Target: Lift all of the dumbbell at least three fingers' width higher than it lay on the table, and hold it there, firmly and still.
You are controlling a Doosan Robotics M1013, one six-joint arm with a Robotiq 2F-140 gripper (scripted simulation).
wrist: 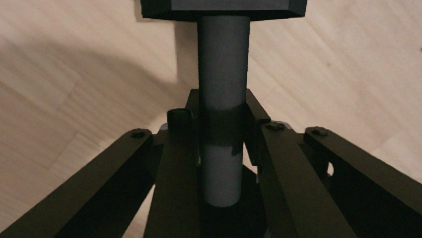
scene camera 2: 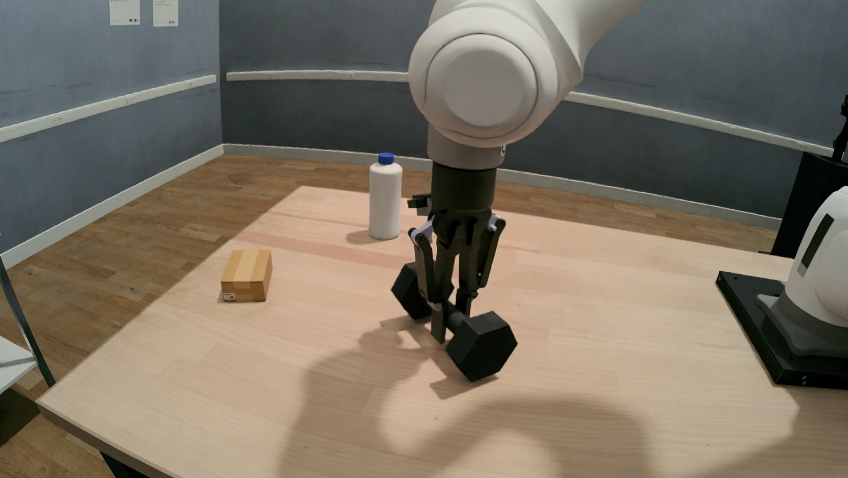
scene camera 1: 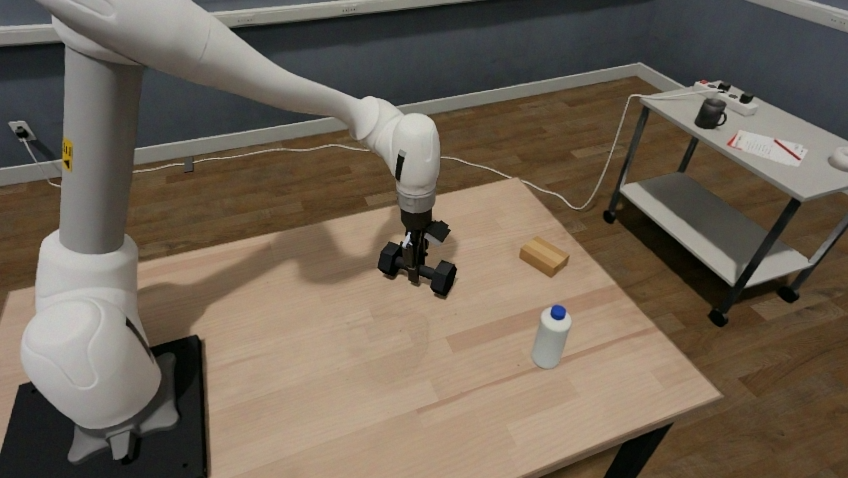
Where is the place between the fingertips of my gripper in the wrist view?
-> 219,105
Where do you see a wooden block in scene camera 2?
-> At 246,278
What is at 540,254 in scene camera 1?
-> A wooden block.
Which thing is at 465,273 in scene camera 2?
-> My gripper.
